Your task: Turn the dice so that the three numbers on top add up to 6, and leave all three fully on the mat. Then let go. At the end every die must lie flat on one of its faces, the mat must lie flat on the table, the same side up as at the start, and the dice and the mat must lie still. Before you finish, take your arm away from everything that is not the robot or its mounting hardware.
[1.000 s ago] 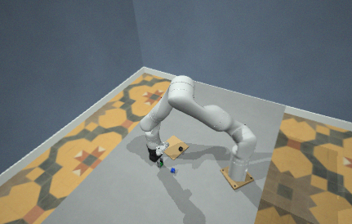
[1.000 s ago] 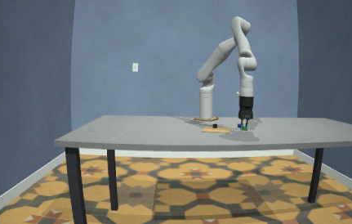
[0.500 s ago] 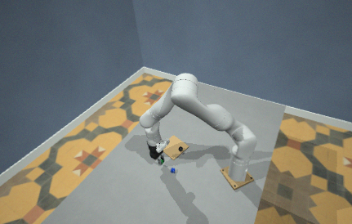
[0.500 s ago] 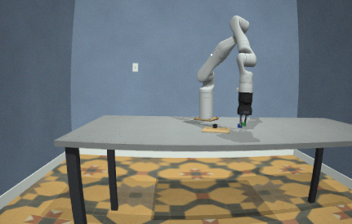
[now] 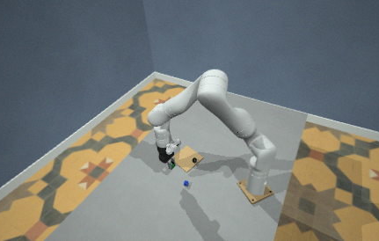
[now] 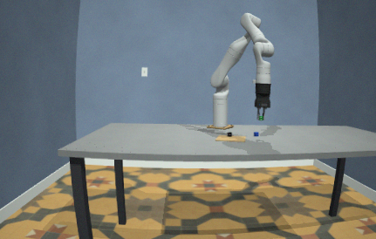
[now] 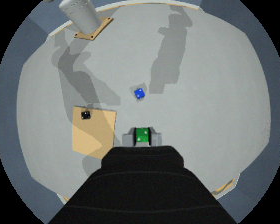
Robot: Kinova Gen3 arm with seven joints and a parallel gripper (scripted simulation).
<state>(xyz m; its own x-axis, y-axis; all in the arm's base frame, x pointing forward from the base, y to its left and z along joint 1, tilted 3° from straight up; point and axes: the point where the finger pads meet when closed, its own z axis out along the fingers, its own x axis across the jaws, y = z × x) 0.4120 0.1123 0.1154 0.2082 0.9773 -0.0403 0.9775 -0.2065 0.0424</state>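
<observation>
Now: hand 10 mm past the tan mat, 150 mm to the left of it and 110 mm above it. Also, from my hand: black die (60 mm behind, 140 mm to the right, 100 mm below); blue die (80 mm behind, 10 mm to the left, 100 mm below); green die (10 mm below).
</observation>
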